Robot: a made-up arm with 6 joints.
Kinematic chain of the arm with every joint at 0, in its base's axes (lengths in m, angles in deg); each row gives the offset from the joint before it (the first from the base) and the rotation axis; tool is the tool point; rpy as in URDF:
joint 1: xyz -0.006 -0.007 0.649 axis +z
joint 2: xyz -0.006 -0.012 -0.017 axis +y
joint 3: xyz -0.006 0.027 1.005 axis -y
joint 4: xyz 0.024 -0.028 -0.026 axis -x
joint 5: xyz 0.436 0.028 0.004 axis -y
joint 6: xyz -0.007 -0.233 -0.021 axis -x
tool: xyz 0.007 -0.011 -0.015 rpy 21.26 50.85 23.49
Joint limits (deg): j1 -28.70..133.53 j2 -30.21..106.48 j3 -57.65..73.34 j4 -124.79..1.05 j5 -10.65..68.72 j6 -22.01..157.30
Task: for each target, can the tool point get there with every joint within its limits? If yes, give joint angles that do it. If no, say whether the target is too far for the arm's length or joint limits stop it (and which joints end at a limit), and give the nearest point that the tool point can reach.
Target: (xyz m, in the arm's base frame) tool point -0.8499 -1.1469 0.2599
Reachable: no: joint limits stop it (at a limit: joint 1, joint 2, joint 3, joint 5) | nearest point 0.2988 -0.4388 0.2746 | short by 1.350 m
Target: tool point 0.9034 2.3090 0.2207
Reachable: no: too far | nearest point 0.5318 1.3627 0.3883 | short by 1.030 m
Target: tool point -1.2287 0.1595 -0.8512
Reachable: no: too far | nearest point -0.7567 0.6052 -0.1751 | short by 0.937 m
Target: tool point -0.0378 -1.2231 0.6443
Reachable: no: joint limits stop it (at a limit: joint 1, joint 3) | nearest point 0.4215 -0.5108 0.6456 | short by 0.847 m
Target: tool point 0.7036 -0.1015 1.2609
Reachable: yes | joints -13.11 17.80 5.59 -108.21 46.02 44.08
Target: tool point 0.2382 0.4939 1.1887
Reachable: yes | joints 86.79 14.80 -28.56 -20.95 50.46 32.34
